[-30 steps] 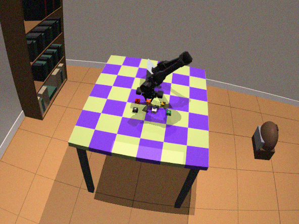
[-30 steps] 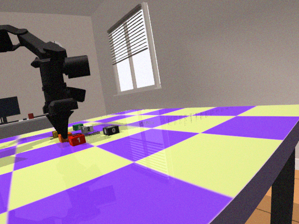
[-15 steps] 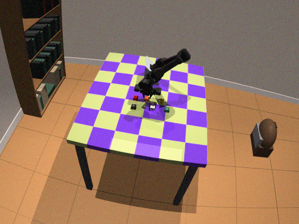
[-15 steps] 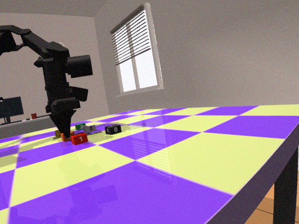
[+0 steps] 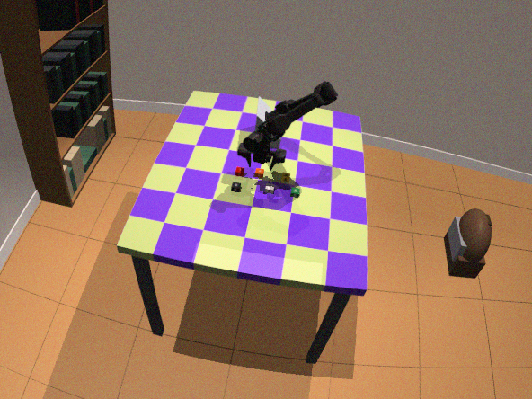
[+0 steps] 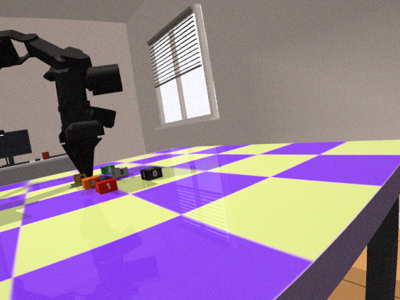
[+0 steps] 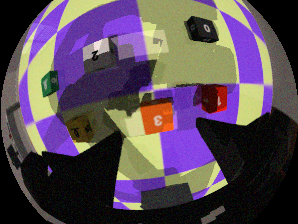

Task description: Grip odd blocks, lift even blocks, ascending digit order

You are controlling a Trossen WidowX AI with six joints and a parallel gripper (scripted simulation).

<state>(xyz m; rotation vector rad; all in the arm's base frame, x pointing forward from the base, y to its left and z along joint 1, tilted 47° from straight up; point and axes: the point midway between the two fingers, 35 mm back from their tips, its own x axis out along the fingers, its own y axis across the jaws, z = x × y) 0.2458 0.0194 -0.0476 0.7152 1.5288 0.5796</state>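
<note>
Right now my gripper tip is 1 cm short of the orange block marked 3 and 2 cm above it. From my gripper tip the other things lie so: red block marked 1 (1 cm ahead, 8 cm to the right, 2 cm below); yellow block (1 cm ahead, 11 cm to the left, 2 cm below); white block marked 2 (9 cm ahead, 4 cm to the left, 2 cm below).
</note>
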